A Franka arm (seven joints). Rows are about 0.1 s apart.
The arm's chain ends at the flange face. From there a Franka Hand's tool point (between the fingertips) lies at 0.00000 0.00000 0.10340 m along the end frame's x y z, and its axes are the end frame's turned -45 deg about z.
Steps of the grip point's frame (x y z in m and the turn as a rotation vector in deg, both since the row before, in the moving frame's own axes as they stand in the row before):
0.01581, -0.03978, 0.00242, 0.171, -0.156, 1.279
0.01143, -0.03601, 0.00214, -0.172, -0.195, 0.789
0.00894, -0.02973, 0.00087, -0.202, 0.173, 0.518
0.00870, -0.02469, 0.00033, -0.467, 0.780, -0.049
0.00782, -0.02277, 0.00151, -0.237, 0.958, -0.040
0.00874, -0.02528, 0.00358, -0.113, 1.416, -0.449
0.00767, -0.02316, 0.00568, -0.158, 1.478, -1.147
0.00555, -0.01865, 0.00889, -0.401, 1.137, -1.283
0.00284, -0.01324, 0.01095, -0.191, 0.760, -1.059
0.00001, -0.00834, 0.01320, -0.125, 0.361, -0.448
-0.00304, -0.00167, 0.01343, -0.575, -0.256, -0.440
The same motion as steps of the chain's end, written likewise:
-0.01653, -0.03928, 0.00242, 0.011, -0.231, 1.279
-0.01735, -0.03401, 0.00214, -0.260, -0.016, 0.789
-0.01518, -0.02738, 0.00087, -0.021, 0.265, 0.518
-0.01290, -0.02321, 0.00034, 0.221, 0.882, -0.049
-0.01210, -0.02071, 0.00153, 0.510, 0.845, -0.040
-0.01364, -0.02239, 0.00361, 0.921, 1.081, -0.449
-0.01302, -0.02010, 0.00571, 0.933, 1.157, -1.147
-0.01121, -0.01615, 0.00891, 0.520, 1.088, -1.283
-0.00856, -0.01063, 0.01096, 0.402, 0.672, -1.059
-0.00651, -0.00560, 0.01320, 0.167, 0.344, -0.448
-0.00374, -0.00009, 0.01344, -0.588, 0.226, -0.440

